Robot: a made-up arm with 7 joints. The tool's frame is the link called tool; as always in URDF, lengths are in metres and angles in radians. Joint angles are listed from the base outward.
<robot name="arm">
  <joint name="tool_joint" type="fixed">
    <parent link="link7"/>
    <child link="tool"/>
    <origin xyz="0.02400 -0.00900 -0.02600" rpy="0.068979 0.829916 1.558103"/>
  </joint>
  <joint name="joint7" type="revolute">
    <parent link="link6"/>
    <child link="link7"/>
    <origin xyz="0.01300 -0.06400 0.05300" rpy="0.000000 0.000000 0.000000"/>
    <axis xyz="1 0 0"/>
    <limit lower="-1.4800" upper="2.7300"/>
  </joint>
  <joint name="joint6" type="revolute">
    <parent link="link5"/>
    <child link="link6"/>
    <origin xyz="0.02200 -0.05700 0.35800" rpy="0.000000 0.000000 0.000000"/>
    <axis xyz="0 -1 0"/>
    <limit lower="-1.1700" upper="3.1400"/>
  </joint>
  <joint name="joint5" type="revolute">
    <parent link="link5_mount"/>
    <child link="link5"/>
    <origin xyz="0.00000 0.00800 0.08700" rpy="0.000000 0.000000 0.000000"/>
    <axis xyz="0 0 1"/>
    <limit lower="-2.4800" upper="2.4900"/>
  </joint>
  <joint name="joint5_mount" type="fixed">
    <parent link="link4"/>
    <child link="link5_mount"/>
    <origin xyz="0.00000 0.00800 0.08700" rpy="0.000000 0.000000 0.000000"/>
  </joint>
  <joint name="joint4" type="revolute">
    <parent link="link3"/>
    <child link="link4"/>
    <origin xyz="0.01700 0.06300 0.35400" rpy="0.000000 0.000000 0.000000"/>
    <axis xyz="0 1 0"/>
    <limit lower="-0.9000" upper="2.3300"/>
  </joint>
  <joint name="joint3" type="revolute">
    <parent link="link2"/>
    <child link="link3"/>
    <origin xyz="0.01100 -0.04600 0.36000" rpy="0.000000 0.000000 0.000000"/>
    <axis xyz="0 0 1"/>
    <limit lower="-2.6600" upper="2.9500"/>
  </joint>
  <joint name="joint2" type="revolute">
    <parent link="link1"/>
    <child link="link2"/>
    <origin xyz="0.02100 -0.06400 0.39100" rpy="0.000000 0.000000 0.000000"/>
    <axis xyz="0 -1 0"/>
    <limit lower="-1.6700" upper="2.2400"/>
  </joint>
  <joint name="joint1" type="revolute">
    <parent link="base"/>
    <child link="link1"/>
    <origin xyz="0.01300 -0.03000 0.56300" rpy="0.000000 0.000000 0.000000"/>
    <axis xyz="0 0 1"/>
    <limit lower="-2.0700" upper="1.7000"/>
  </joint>
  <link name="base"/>
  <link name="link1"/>
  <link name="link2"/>
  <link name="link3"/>
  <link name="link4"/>
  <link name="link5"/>
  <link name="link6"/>
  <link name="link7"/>
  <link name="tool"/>
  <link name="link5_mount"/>
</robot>
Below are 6 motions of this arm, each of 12 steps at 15 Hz.
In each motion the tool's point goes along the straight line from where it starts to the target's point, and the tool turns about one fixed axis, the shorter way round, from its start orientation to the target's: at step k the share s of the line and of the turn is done. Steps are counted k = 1, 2, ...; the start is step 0. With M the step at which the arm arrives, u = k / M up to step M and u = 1 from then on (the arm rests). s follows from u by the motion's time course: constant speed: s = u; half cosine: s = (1 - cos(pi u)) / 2; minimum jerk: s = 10 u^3 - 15 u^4 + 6 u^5.
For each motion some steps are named. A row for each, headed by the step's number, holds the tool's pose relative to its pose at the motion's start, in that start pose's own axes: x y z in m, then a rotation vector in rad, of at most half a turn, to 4 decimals.
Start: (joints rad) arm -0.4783 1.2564 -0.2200 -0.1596 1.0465 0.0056 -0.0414
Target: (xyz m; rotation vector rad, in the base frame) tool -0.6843 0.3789 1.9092 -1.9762 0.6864 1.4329
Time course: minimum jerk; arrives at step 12
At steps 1, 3, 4, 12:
1: 0.0001 -0.0024 -0.0020 -0.0010 -0.0016 0.0030
3: 0.0028 -0.0482 -0.0399 -0.0204 -0.0330 0.0608
4: 0.0058 -0.0978 -0.0809 -0.0413 -0.0669 0.1232
12: 0.0274 -0.4660 -0.3857 -0.1970 -0.3189 0.5871

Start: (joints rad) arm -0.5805 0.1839 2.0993 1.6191 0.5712 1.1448 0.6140
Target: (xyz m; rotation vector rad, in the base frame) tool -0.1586 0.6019 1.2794 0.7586 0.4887 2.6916
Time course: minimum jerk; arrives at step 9
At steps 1, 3, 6, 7, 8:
1: 0.0004 -0.0025 -0.0016 -0.0034 -0.0047 -0.0025
3: 0.0079 -0.0453 -0.0298 -0.0620 -0.0852 -0.0449
6: 0.0299 -0.1706 -0.1124 -0.2333 -0.3209 -0.1689
7: 0.0350 -0.1994 -0.1313 -0.2727 -0.3751 -0.1974
8: 0.0374 -0.2134 -0.1406 -0.2919 -0.4014 -0.2112

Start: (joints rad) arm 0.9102 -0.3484 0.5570 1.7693 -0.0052 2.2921 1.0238
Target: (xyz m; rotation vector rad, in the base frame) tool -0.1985 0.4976 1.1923 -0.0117 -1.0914 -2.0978
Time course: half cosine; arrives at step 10
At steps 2, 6, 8, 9, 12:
2: 0.0381 0.0212 -0.0312 0.1160 0.0283 0.0716
6: 0.2610 0.1456 -0.2139 0.7953 0.1939 0.4905
8: 0.3607 0.2012 -0.2956 1.0991 0.2680 0.6778
9: 0.3890 0.2170 -0.3188 1.1854 0.2891 0.7310
12: 0.3987 0.2224 -0.3268 1.2151 0.2963 0.7494

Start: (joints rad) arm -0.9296 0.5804 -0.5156 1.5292 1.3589 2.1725 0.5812
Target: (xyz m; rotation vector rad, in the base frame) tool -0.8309 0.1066 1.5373 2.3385 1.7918 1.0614
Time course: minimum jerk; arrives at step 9
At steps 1, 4, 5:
1: -0.0011 0.0017 0.0090 -0.0187 -0.0080 0.0026
4: -0.0371 0.0571 0.3091 -0.6420 -0.2748 0.0908
5: -0.0564 0.0869 0.4701 -0.9763 -0.4179 0.1381

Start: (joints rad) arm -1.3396 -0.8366 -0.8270 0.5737 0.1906 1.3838 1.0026
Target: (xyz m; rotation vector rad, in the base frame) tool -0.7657 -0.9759 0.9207 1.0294 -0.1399 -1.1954
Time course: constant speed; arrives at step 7
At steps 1, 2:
1: -0.0723 -0.0004 -0.1135 0.1648 -0.0214 -0.1144
2: -0.1447 -0.0008 -0.2271 0.3297 -0.0427 -0.2288

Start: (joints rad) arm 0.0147 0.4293 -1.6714 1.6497 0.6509 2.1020 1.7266
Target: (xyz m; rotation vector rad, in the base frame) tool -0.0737 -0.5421 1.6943 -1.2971 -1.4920 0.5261
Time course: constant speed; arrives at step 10
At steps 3, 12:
3: 0.0444 0.0577 -0.0598 0.0167 -0.0021 0.2756
12: 0.1479 0.1923 -0.1994 0.0555 -0.0070 0.9188

